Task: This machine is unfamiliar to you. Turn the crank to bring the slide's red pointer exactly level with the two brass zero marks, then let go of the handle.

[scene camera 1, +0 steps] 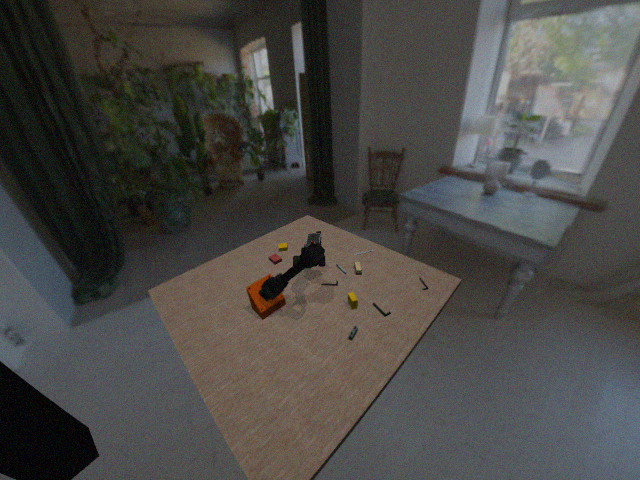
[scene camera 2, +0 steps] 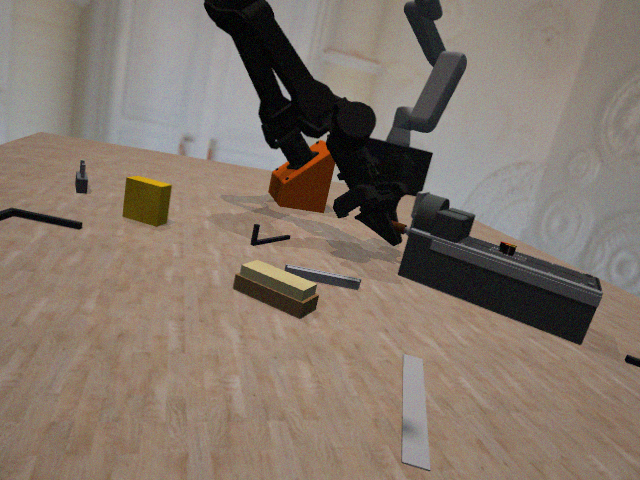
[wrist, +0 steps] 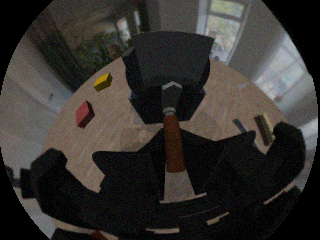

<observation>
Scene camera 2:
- my gripper: 398, 244
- yellow block: 145, 200
</observation>
